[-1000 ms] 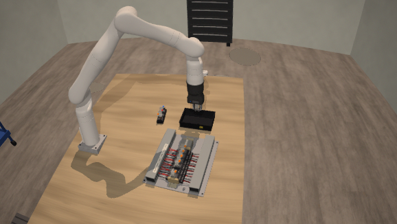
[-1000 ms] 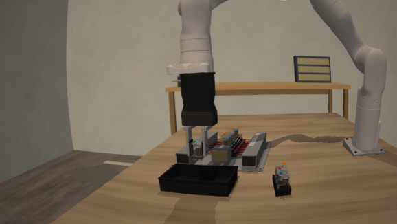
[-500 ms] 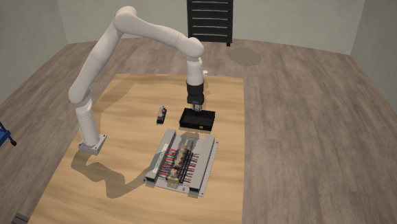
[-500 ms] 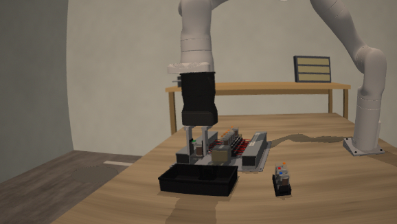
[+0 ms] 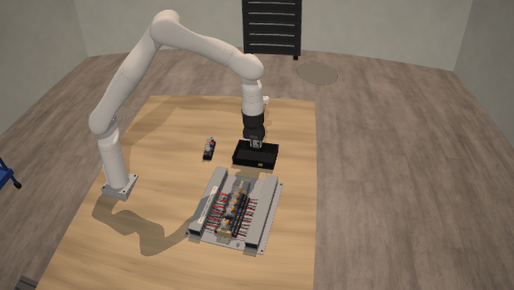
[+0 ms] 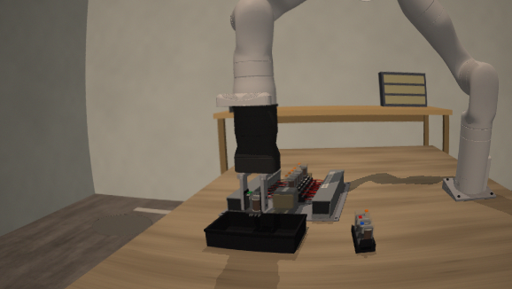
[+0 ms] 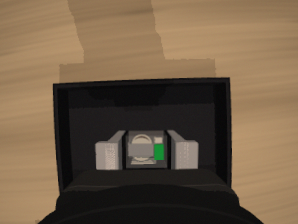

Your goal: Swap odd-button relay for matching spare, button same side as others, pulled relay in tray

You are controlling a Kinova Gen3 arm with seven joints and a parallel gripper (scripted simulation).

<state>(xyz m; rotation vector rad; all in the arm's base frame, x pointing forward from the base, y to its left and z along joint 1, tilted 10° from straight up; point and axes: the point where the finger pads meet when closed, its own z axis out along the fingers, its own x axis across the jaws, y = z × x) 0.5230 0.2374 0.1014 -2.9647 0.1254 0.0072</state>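
Right now my hand is 6 cm above the black tray. Also, from my hand: spare relay (20 cm behind, 5 cm below, 4 cm to the left); spare holder (20 cm behind, 7 cm below, 1 cm to the left).
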